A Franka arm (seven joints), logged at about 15 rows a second.
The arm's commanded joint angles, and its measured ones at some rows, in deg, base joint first. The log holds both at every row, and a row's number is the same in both.
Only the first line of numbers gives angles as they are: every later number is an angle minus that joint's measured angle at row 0.
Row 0, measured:
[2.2 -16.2 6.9 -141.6 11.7 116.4 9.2]
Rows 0 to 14, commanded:
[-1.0 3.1 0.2 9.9 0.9 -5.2 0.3]
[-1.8 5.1 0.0 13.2 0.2 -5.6 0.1]
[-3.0 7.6 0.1 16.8 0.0 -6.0 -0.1]
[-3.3 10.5 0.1 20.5 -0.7 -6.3 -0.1]
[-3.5 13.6 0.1 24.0 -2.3 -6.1 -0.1]
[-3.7 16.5 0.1 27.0 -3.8 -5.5 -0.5]
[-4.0 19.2 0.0 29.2 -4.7 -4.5 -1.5]
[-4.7 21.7 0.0 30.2 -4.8 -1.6 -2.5]
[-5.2 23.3 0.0 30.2 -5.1 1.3 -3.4]
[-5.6 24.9 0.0 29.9 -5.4 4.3 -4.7]
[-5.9 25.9 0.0 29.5 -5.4 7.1 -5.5]
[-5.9 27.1 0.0 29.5 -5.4 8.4 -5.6]
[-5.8 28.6 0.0 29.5 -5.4 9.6 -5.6]
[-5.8 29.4 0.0 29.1 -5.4 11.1 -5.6]
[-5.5 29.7 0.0 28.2 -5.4 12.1 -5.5]
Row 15, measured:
[-5.4 28.7 -0.4 28.2 -4.7 10.6 -4.9]
